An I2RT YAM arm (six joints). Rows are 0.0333 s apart.
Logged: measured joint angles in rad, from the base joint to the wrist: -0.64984, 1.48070, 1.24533, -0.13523, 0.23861, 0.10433; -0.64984, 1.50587, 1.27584, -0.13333, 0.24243, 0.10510; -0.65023, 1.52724, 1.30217, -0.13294, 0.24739, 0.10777; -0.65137, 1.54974, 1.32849, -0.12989, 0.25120, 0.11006; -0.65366, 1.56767, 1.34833, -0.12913, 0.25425, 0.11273; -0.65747, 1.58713, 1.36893, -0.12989, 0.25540, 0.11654; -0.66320, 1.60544, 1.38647, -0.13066, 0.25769, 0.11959; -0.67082, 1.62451, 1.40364, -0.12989, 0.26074, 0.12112
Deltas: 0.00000, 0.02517, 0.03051, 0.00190, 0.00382, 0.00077; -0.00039, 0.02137, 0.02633, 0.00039, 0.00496, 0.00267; -0.00114, 0.02250, 0.02632, 0.00305, 0.00381, 0.00229; -0.00229, 0.01793, 0.01984, 0.00076, 0.00305, 0.00267; -0.00381, 0.01946, 0.02060, -0.00076, 0.00115, 0.00381; -0.00573, 0.01831, 0.01754, -0.00077, 0.00229, 0.00305; -0.00762, 0.01907, 0.01717, 0.00077, 0.00305, 0.00153
